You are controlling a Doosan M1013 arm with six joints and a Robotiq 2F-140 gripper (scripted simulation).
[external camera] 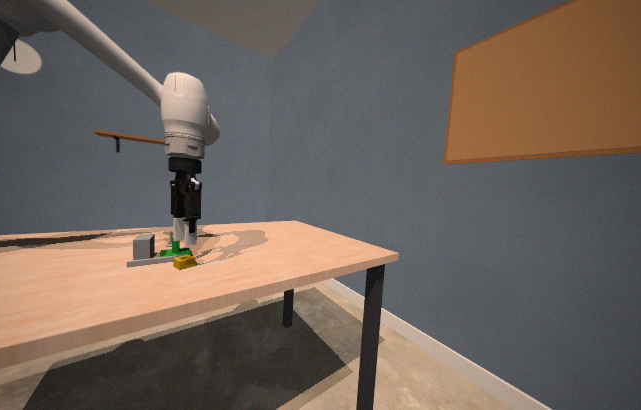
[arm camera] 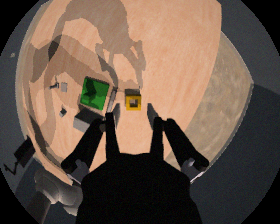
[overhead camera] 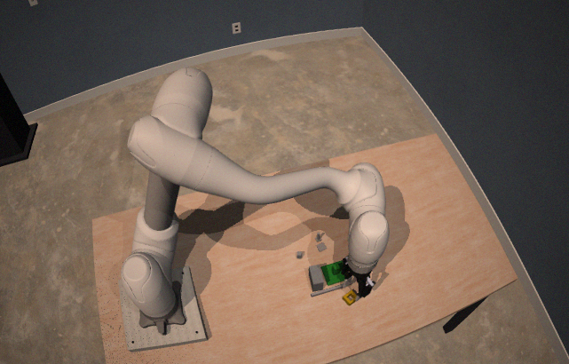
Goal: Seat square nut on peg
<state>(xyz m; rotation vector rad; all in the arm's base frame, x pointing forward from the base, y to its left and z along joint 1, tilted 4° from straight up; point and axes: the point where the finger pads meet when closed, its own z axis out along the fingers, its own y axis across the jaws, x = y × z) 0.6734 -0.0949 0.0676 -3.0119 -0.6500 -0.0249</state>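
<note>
The grey block is 100 mm to the left of my hand, 100 mm behind it and 60 mm below it. Also, from my hand: thin grey strip: 90 mm below, 60 mm behind, 50 mm to the left.
</note>
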